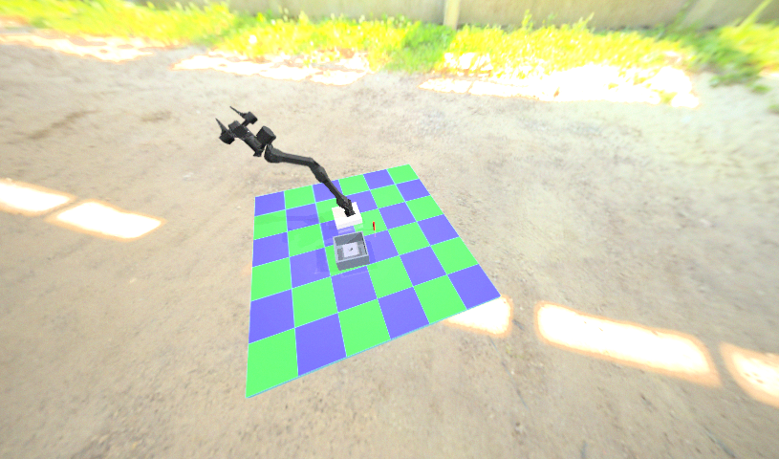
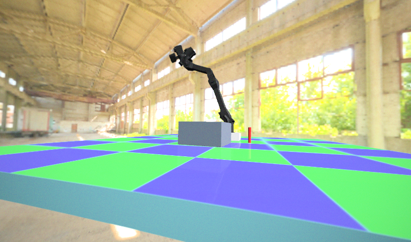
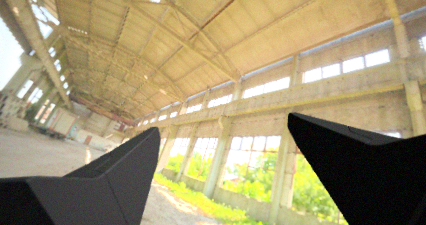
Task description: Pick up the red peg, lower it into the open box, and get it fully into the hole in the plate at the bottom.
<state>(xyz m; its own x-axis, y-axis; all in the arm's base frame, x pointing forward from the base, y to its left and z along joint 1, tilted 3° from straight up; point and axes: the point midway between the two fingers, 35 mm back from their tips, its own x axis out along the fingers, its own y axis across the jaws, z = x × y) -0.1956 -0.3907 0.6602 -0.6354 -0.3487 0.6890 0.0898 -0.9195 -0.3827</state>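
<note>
My gripper tip is now 670 mm above the red peg, 500 mm to the right of it and 440 mm short of it. The rest, counted from my gripper tip: grey box 680 mm below, 550 mm ahead, 290 mm to the left.
</note>
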